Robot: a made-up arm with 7 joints. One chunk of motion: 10 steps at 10 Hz.
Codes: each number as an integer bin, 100 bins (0 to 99) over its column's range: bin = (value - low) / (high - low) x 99, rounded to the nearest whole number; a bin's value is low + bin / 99 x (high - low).
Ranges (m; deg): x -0.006..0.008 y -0.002..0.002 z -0.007..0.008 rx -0.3..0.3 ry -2..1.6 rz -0.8..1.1
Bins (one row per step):
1: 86 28 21 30 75 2
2: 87 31 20 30 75 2
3: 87 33 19 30 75 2
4: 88 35 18 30 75 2
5: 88 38 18 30 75 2
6: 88 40 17 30 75 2
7: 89 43 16 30 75 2
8: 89 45 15 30 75 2
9: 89 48 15 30 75 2
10: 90 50 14 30 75 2
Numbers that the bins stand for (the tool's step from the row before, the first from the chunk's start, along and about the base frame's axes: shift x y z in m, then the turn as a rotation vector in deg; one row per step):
1: 0.00616 -0.00087 -0.00382 -0.118 0.727 -0.762
2: 0.00630 -0.00075 -0.00397 -0.118 0.727 -0.762
3: 0.00630 -0.00067 -0.00412 -0.118 0.727 -0.762
4: 0.00644 -0.00059 -0.00427 -0.118 0.727 -0.762
5: 0.00644 -0.00046 -0.00427 -0.118 0.727 -0.762
6: 0.00644 -0.00038 -0.00442 -0.118 0.727 -0.762
7: 0.00659 -0.00026 -0.00458 -0.118 0.727 -0.762
8: 0.00659 -0.00018 -0.00473 -0.118 0.727 -0.762
9: 0.00659 -0.00006 -0.00473 -0.118 0.727 -0.762
10: 0.00673 0.00002 -0.00488 -0.118 0.727 -0.762

